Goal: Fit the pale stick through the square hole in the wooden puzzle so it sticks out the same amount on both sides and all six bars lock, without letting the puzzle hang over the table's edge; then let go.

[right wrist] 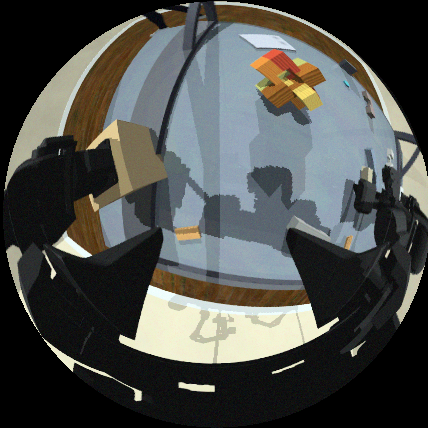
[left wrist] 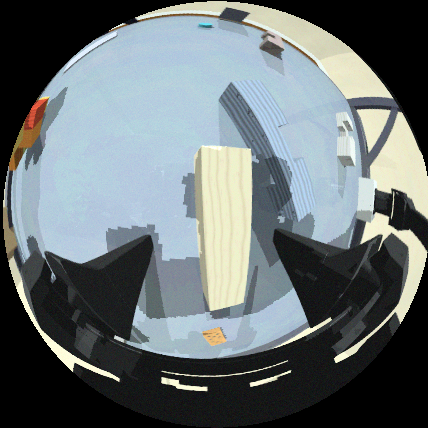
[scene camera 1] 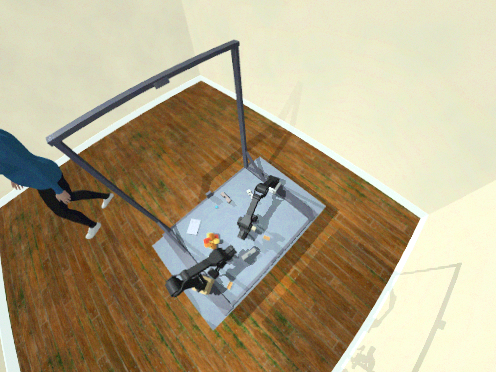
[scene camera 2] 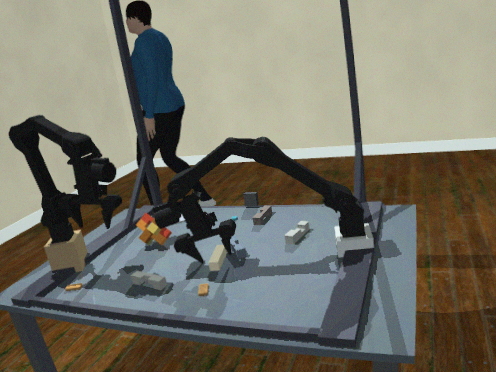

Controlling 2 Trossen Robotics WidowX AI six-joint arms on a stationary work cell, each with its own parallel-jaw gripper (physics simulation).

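Frame: origin at the left arm's base, x ahead, y right, z down, level; millimetres.
Where they show: left gripper, fingertip midpoint: (left wrist: 212, 238) (scene camera 2: 216, 258); right gripper, fingertip midpoint: (right wrist: 227, 234) (scene camera 2: 94, 227); left arm's base at its link origin: (left wrist: 374, 200) (scene camera 1: 272, 184) (scene camera 2: 353, 232); right arm's base at its link origin: (right wrist: 99, 168) (scene camera 1: 201, 284) (scene camera 2: 62, 238).
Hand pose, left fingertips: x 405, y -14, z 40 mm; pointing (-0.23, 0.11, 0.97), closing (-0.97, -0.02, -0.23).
Things, the pixels of their centre, and the offset from my left fingertips.
- pale stick at the middle of its body: (left wrist: 220, 237) (scene camera 2: 218, 257) dx -5, dy +1, dz -4 mm
- wooden puzzle at the middle of its body: (right wrist: 293, 82) (scene camera 2: 152, 228) (scene camera 1: 212, 241) dx +247, dy +157, dz -53 mm
- blue-grey notched block at the middle of its body: (left wrist: 273, 147) (scene camera 2: 236, 246) (right wrist: 372, 168) dx -50, dy +64, dz -4 mm
- brownish at the middle of its body: (scene camera 2: 262, 215) dx -111, dy +300, dz -4 mm
- white card at the middle of its body: (right wrist: 268, 40) (scene camera 1: 193, 226) dx +233, dy +376, dz +7 mm
The pale stick (left wrist: 225, 225) (scene camera 2: 216, 266) lies flat on the table, its length pointing away between the fingers in the left wrist view. My left gripper (left wrist: 212, 238) (scene camera 2: 216, 257) is open above it, one finger to each side with gaps between. The wooden puzzle (right wrist: 274, 94) (scene camera 2: 152, 230) (scene camera 1: 212, 240), made of orange, red, yellow and brown bars, rests tilted on the table, well in from its edges. A small gap shows at its middle in the right wrist view; whether it runs through is unclear. My right gripper (right wrist: 227, 234) (scene camera 2: 94, 226) is open and empty, raised well away from stick and puzzle.
A blue-grey notched block (left wrist: 260, 120) lies right beside the stick. Other notched blocks, grey (scene camera 2: 148, 280), white (scene camera 2: 297, 233) and brownish (scene camera 2: 262, 215), lie around. Small orange pieces (scene camera 2: 73, 287) (scene camera 2: 203, 289) lie toward the front. A white card (scene camera 1: 193, 226) lies beyond the puzzle.
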